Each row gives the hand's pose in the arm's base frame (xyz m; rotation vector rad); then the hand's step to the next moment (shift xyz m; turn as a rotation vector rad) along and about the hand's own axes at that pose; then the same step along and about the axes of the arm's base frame.
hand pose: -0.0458 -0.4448 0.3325 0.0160 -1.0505 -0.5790
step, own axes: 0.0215 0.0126 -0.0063 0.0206 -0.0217 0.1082
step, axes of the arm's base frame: 0.0185 -0.0007 0.0178 -0.0909 -0.0001 0.0659
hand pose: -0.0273 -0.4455 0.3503 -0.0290 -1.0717 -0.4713
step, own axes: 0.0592 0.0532 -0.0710 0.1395 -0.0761 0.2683
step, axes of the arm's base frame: 0.1029 0.0092 0.0264 -0.1995 -0.0518 0.2340
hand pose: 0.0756 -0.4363 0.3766 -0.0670 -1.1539 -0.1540
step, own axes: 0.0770 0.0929 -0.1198 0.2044 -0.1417 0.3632
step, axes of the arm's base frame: 0.1534 0.0692 0.0244 -0.2699 -0.1097 0.3300
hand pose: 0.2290 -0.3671 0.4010 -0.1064 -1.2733 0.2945
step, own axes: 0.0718 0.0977 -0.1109 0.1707 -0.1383 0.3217
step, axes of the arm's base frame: 0.1089 0.1226 0.0103 -0.2397 -0.1123 0.2858
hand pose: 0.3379 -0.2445 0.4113 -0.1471 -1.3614 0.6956
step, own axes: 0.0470 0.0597 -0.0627 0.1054 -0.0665 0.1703
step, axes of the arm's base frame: 0.0381 0.0908 -0.0038 -0.1287 -0.0461 0.1607
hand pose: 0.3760 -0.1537 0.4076 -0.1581 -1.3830 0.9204
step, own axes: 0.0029 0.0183 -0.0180 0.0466 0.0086 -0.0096
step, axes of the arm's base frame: 0.0072 0.0212 -0.0129 0.0004 0.0392 0.0284
